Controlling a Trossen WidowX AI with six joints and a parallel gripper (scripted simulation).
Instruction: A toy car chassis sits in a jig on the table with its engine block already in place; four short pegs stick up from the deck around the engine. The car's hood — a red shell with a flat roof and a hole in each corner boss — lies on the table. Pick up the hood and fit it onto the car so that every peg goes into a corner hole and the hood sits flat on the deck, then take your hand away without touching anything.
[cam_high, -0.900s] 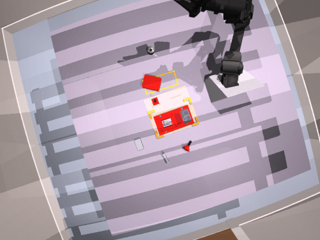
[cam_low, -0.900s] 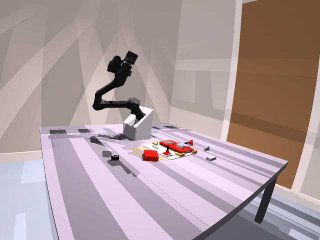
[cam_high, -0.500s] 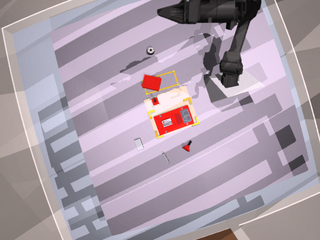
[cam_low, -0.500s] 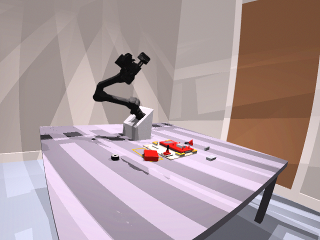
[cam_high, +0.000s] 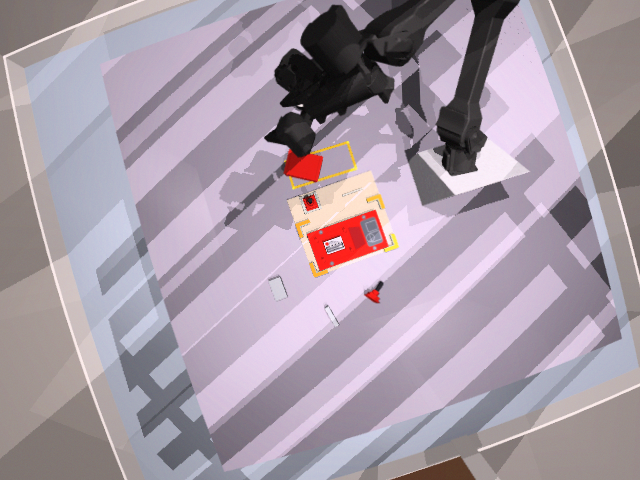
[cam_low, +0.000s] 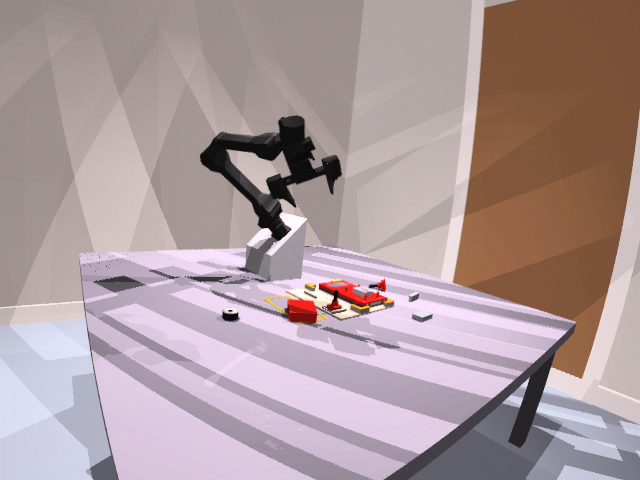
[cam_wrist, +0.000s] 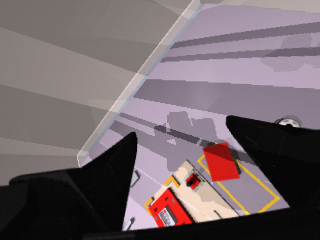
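The red hood lies 4 cm behind my gripper tip, 2 cm to the left of it and 29 cm below it. Also, from my gripper tip: grey engine block 7 cm behind, 26 cm to the left, 28 cm below; then black wheel 7 cm behind, 16 cm to the right, 30 cm below; then jig 10 cm behind, 21 cm to the left, 29 cm below.
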